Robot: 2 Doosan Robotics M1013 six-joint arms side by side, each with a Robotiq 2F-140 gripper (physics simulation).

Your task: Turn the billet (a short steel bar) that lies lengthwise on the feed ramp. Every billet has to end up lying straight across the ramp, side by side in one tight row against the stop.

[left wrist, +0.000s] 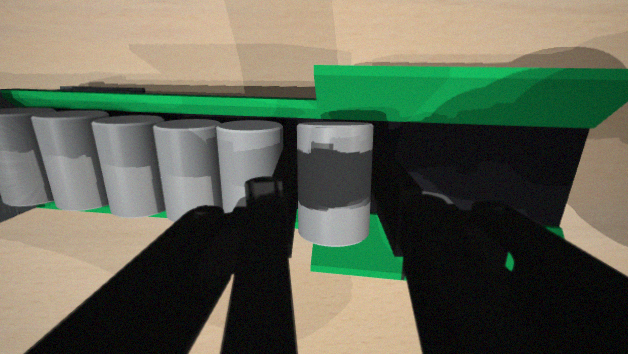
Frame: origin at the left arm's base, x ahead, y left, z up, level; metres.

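Where they show: left gripper, fingertip midpoint: (333, 170).
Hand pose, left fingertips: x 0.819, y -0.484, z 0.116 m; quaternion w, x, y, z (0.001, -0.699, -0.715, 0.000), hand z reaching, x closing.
Things, the pixels of their centre, and the offset from my left fingertips. "pt": a spot on its surface instead.
- grey steel billet, body centre: (334, 179) 0.000 m left, 0.004 m ahead, 0.007 m up
- feed ramp, body centre: (276, 162) 0.038 m right, 0.008 m ahead, 0.043 m down
- lower green rail, surface spot: (200, 105) pt 0.085 m right, 0.031 m back, 0.038 m down
- green ledge, body centre: (431, 250) 0.069 m left, 0.061 m ahead, 0.016 m down
My left gripper (333, 170) is shut on a grey steel billet (334, 222), with one black finger on each side of it. The held billet lies straight across the feed ramp (500, 150), parallel to the nearest billet of the row. Several grey billets stand side by side at the left of the view; the nearest one (250, 145) is separated from the held billet by a narrow dark gap with my left finger in it. The lower end of that nearest billet is partly hidden by the finger. The stop cannot be made out. My right gripper does not show.
A tall green side wall (460, 95) runs along the far edge of the ramp at the right, and a lower green rail (200, 105) continues behind the row. A green ledge (357, 260) sticks out below the held billet. Light wood surface (150, 280) lies around the ramp.
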